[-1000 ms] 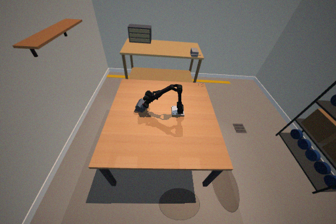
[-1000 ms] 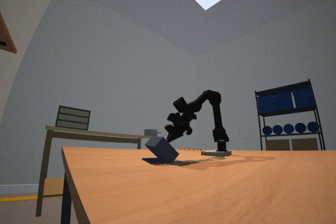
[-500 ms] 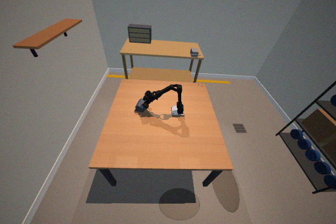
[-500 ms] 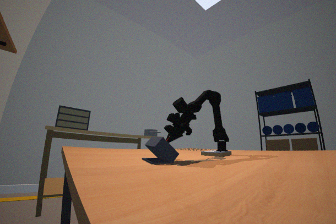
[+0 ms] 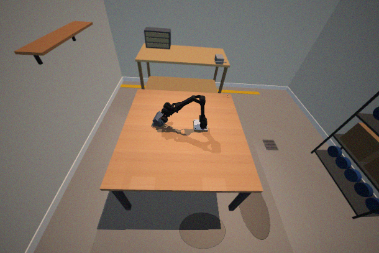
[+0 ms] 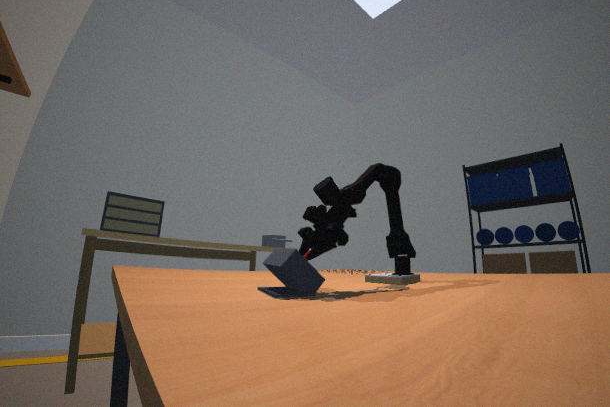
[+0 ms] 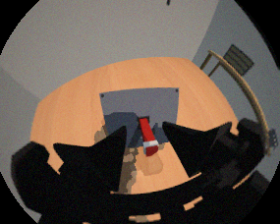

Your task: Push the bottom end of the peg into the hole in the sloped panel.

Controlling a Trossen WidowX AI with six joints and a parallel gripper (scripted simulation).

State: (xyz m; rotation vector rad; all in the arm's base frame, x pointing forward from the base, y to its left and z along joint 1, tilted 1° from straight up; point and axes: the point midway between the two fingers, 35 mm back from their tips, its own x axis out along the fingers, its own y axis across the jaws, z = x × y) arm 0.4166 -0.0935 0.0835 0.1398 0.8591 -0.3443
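Now: gripper tip 20 mm past the red peg, 10 mm to the right of it and 10 mm below it. From my gripper tip the other things lie so: sloped panel (30 mm below, 30 mm ahead, 10 mm to the right).
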